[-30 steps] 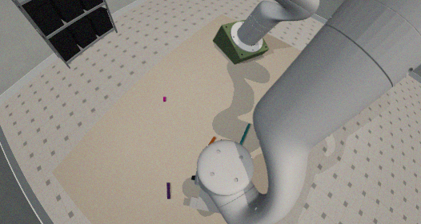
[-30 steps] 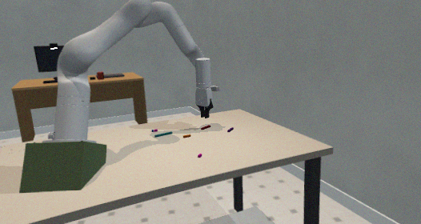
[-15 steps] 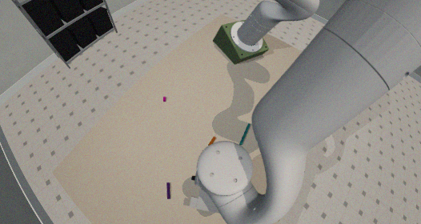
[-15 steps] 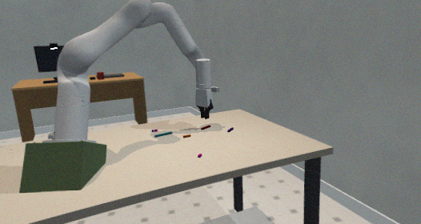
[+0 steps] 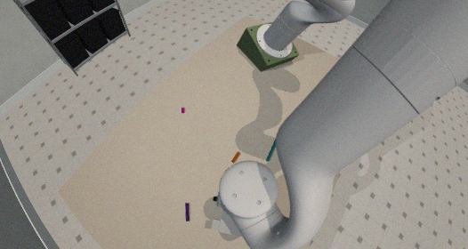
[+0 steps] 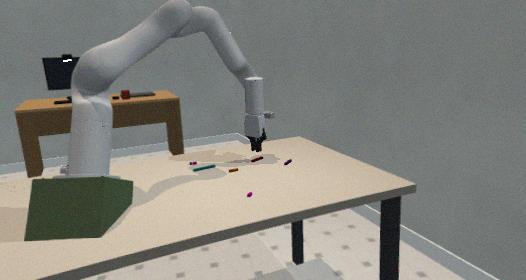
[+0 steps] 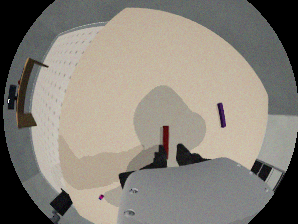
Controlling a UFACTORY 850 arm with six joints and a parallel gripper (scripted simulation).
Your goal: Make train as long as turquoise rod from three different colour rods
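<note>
Right now the red rod is 6 cm below my hand. Round my hand: purple rod (12 cm to the right, 9 cm ahead, 6 cm below); turquoise rod (25 cm behind, 6 cm below, 3 cm to the left); orange rod (16 cm behind, 7 cm to the right, 6 cm below).
</note>
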